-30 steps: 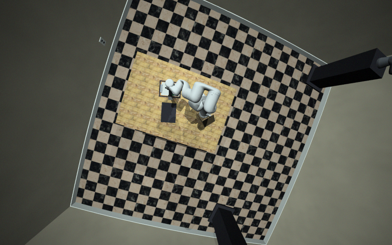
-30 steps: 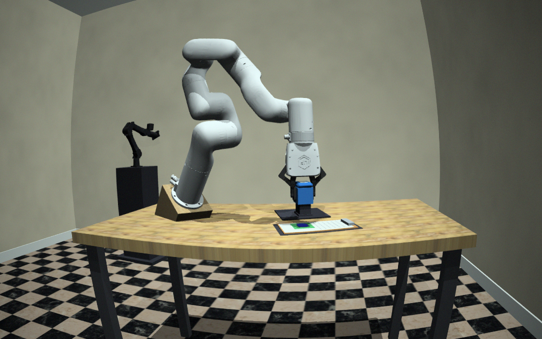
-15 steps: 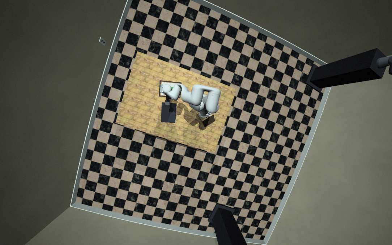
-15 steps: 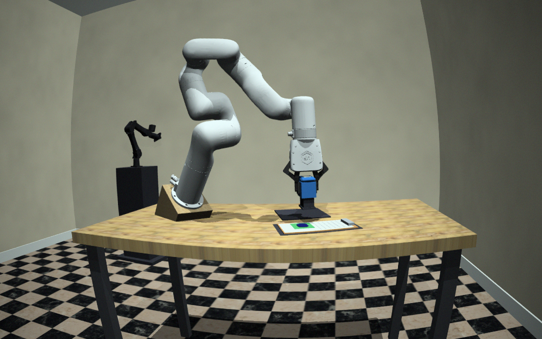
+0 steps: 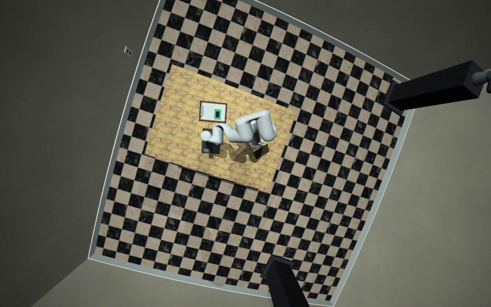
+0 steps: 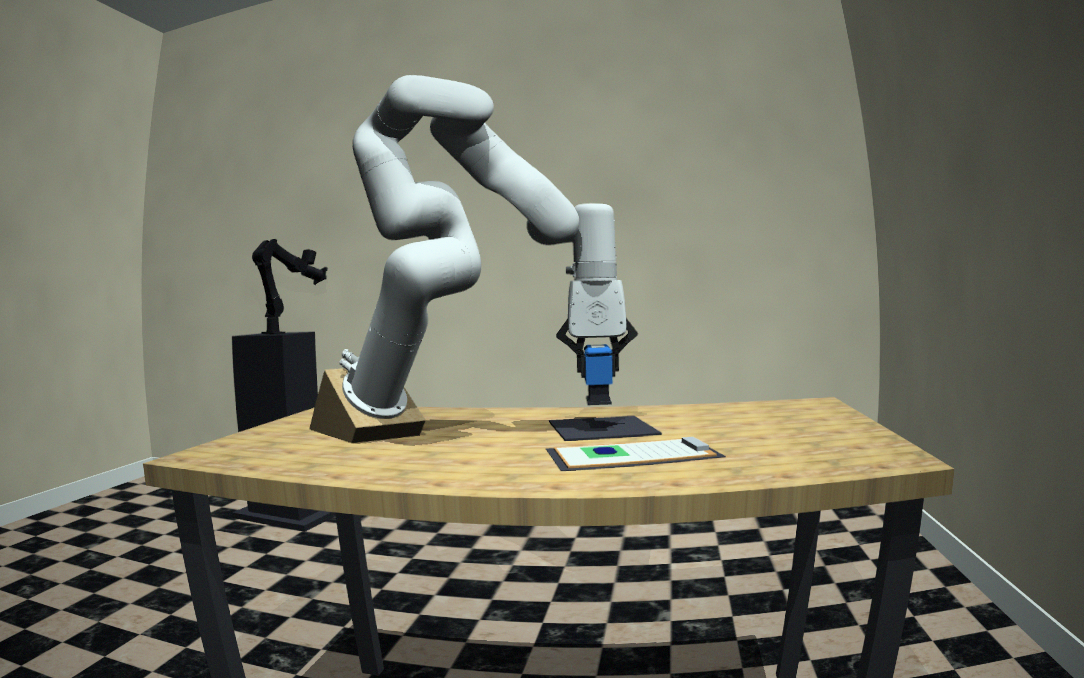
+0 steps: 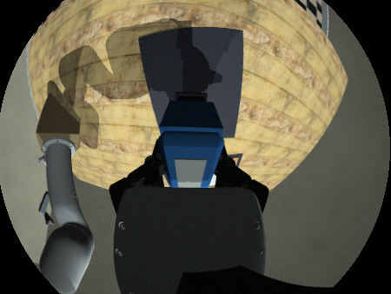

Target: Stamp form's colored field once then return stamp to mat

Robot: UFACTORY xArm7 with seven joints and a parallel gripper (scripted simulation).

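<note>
Now: hand 120 mm above the dark mat and 30 mm to the right of it. Round my hand: blue stamp: 20 mm below.
</note>
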